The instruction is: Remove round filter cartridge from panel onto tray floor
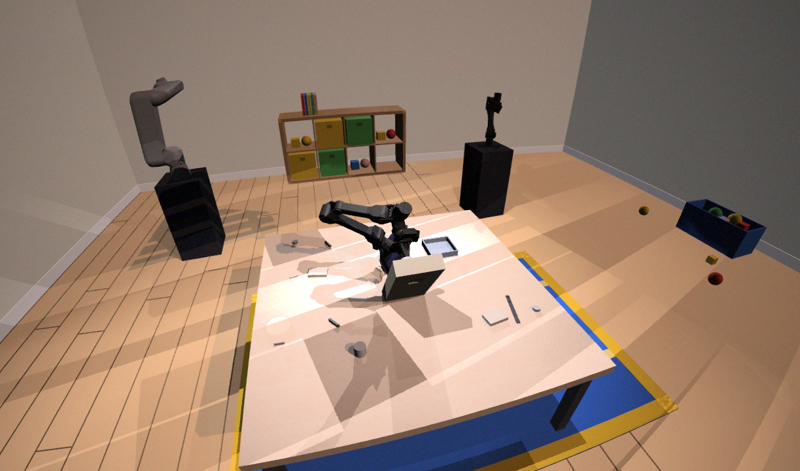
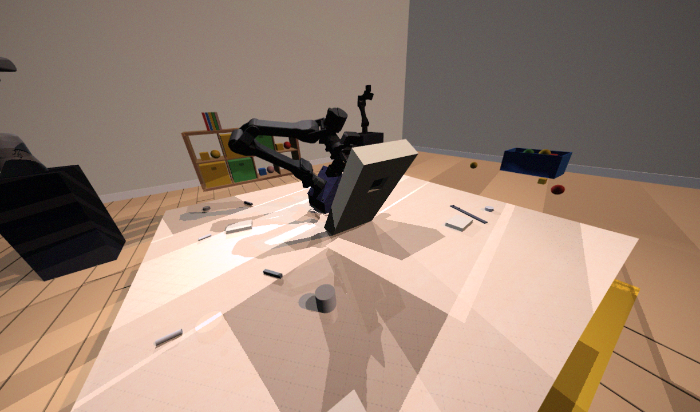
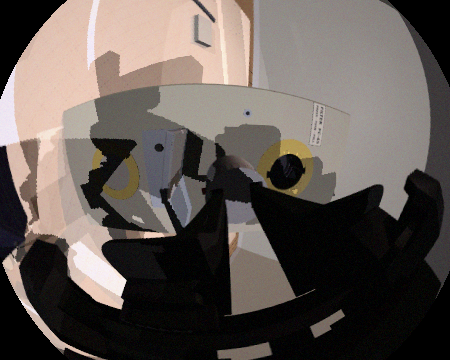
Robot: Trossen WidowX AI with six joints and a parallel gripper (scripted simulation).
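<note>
Right now my gripper tip is 1 cm short of the round white filter cartridge and 1 cm above it. From my gripper tip the other things lie so: service panel 5 cm ahead, 1 cm to the right, 5 cm below; then grey tray 32 cm behind, 30 cm to the left, 20 cm below.
</note>
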